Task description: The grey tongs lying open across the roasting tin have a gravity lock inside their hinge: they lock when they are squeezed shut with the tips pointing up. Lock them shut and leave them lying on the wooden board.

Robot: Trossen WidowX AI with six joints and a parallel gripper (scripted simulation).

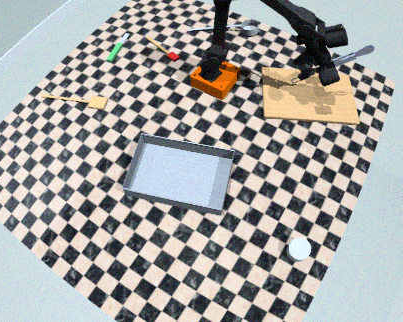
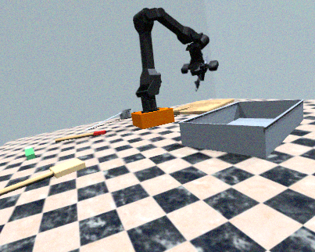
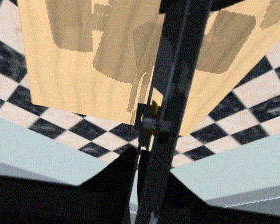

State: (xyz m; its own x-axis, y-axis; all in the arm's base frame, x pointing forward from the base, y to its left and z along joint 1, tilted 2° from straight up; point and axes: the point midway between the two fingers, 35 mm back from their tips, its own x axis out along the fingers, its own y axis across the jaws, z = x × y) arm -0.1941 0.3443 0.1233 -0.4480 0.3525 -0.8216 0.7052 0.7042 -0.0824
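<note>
Right now the yellow mark is 40 mm ahead of my gripper tip, 30 mm to the right of it and 10 mm above it. Round my gripper tip: tongs arm 10 mm behind, 10 mm to the left, 60 mm above; then white disc 540 mm ahead, 240 mm to the left, 120 mm below; then wooden board 20 mm ahead, 40 mm to the right, 130 mm below.
</note>
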